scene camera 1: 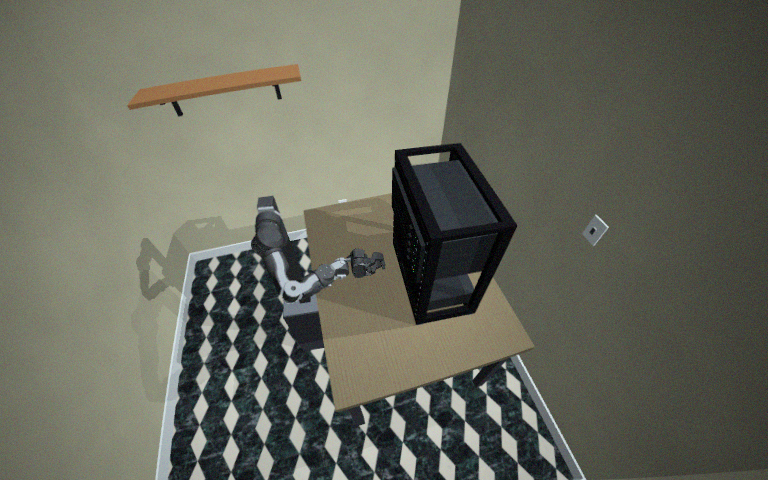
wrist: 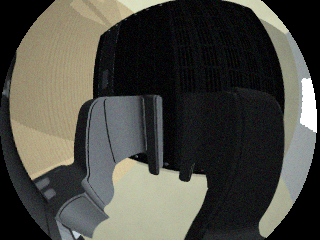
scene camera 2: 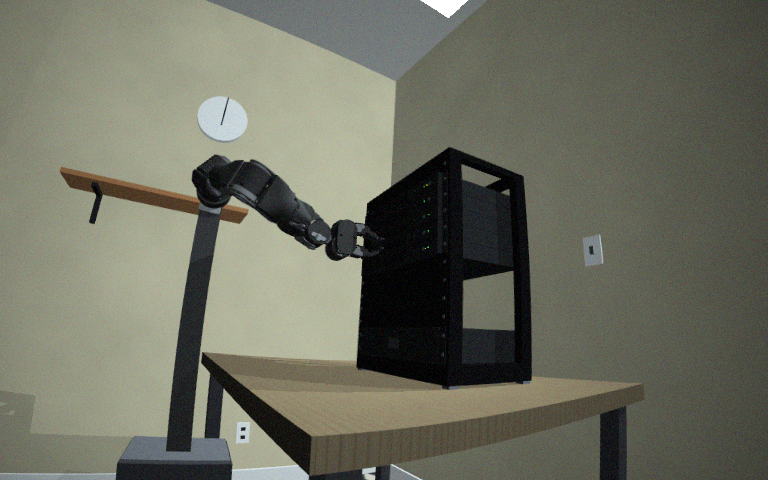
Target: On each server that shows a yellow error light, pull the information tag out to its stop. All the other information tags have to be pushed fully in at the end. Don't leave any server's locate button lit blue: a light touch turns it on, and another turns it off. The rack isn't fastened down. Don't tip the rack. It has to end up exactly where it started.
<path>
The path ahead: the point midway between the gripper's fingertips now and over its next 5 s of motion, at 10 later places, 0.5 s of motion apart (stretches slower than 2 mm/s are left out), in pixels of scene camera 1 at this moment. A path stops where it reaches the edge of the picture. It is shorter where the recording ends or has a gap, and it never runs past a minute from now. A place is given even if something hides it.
My gripper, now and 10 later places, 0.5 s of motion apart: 384,261; 396,259; 406,257; 408,257; 408,257; 405,257; 403,258; 400,258; 396,259; 395,259; 384,261
</path>
